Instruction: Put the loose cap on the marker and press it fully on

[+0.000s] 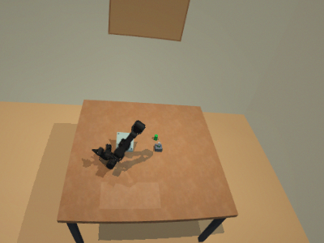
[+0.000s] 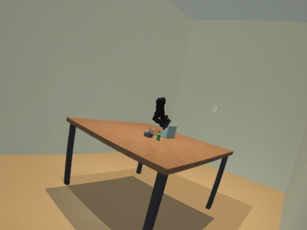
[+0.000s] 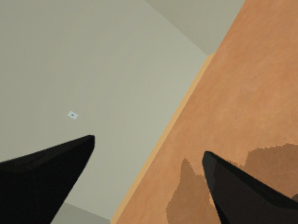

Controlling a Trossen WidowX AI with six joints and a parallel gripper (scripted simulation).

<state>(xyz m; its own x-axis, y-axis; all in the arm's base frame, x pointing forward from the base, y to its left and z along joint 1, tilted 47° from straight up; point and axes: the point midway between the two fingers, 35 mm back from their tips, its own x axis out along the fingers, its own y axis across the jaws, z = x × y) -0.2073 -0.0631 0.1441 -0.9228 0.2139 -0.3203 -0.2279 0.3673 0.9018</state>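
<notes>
Right now my gripper tip is 52 cm short of the marker cap, 25 cm to the right of it and 8 cm above it. Also, from my gripper tip: holder block (53 cm ahead, 13 cm to the left, 9 cm below).
</notes>
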